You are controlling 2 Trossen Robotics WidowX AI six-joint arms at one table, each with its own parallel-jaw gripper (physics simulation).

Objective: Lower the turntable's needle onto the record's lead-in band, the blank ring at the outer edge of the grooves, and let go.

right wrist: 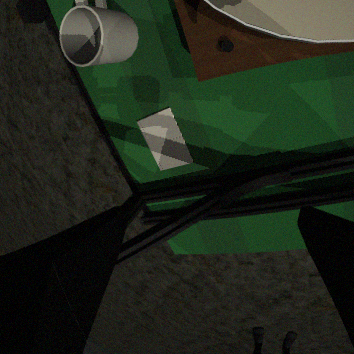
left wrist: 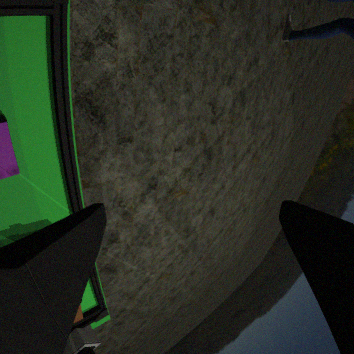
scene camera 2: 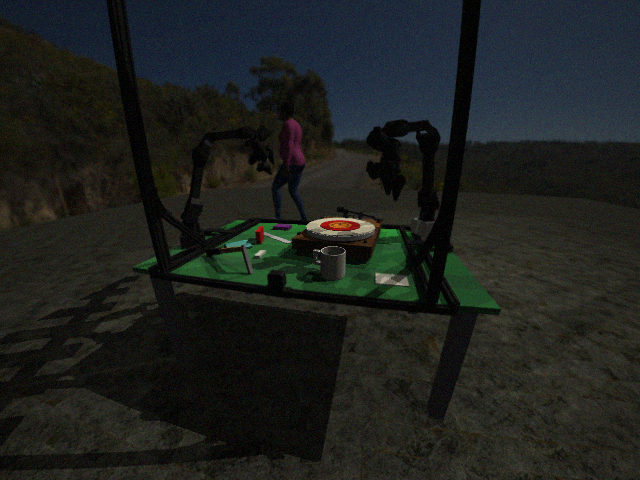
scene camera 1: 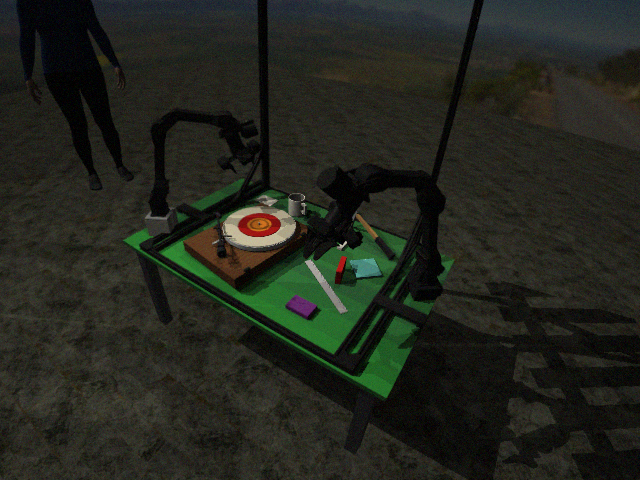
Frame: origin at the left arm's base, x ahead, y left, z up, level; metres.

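Seen in the pictures: left gripper, fingertip midpoint: (left wrist: 194, 211) (scene camera 2: 272, 169) (scene camera 1: 309, 258); right gripper, fingertip midpoint: (right wrist: 214, 216) (scene camera 2: 391, 198) (scene camera 1: 244, 168); left arm's base at its link origin: (scene camera 2: 192, 233) (scene camera 1: 425, 279); right arm's base at its link origin: (left wrist: 84, 351) (scene camera 2: 426, 220) (scene camera 1: 160, 212).
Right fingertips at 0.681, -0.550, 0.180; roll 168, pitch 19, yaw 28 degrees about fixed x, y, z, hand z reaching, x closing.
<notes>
Offsets run from my right fingertips to a thing's top centre, as dx, dy, dz. "*": to the spot under its first point.
The turntable's brown base (scene camera 1: 242, 266) (scene camera 2: 310, 244) (right wrist: 200, 60) carries a cream record (scene camera 1: 235, 232) (scene camera 2: 315, 228) (right wrist: 310, 25) with a red and orange centre. The dark tonearm @(+0.080, +0.309, -0.105) (scene camera 1: 219, 235) (scene camera 2: 356, 213) lies along the record's left side in scene camera 1 and behind it in scene camera 2. The needle is too small to make out. My left gripper (scene camera 1: 330, 246) (scene camera 2: 263, 166) (left wrist: 194, 211) is open and empty, high above the table, away from the tonearm. My right gripper (scene camera 1: 238, 161) (scene camera 2: 385, 187) (right wrist: 214, 216) is open and empty, raised high, clear of the turntable.
A mug @(* -0.232, +0.032, -0.172) (scene camera 1: 296, 205) (scene camera 2: 332, 263) (right wrist: 117, 37) and white card @(-0.088, -0.126, -0.233) (scene camera 2: 391, 279) (right wrist: 165, 140) are near the turntable. A ruler @(-0.315, +0.500, -0.234) (scene camera 1: 325, 286), red block @(-0.381, +0.453, -0.176) (scene camera 1: 340, 269), teal pad @(-0.488, +0.420, -0.227) (scene camera 1: 366, 268), purple block @(-0.221, +0.615, -0.218) (scene camera 1: 301, 306) and hammer @(* -0.582, +0.322, -0.198) (scene camera 1: 383, 246) lie on the table. Dark frame posts (scene camera 1: 263, 93) rise from its edge.
</notes>
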